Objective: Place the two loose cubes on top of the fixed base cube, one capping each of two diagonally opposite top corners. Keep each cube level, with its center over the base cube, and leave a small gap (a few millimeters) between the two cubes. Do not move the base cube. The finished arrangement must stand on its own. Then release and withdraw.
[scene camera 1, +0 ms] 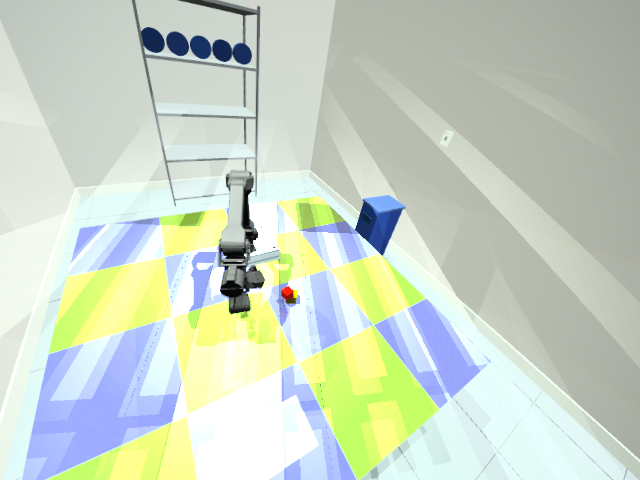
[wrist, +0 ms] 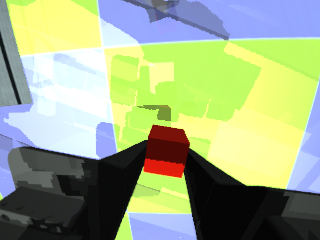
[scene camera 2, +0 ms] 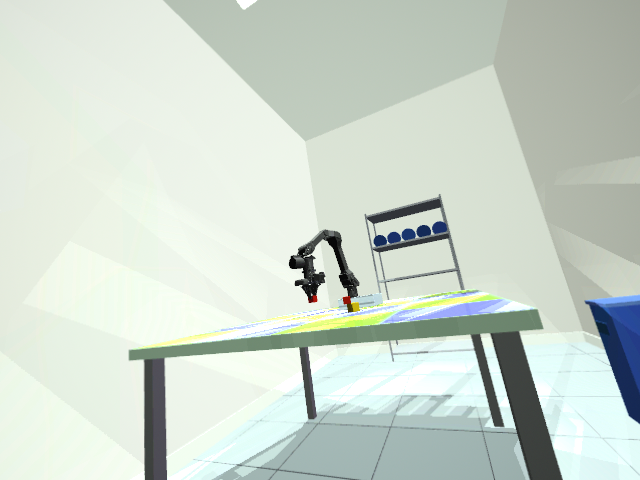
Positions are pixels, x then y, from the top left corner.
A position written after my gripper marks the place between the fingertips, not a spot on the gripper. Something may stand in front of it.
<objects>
My gripper (scene camera 1: 238, 302) carries a red cube (wrist: 167, 149).
</objects>
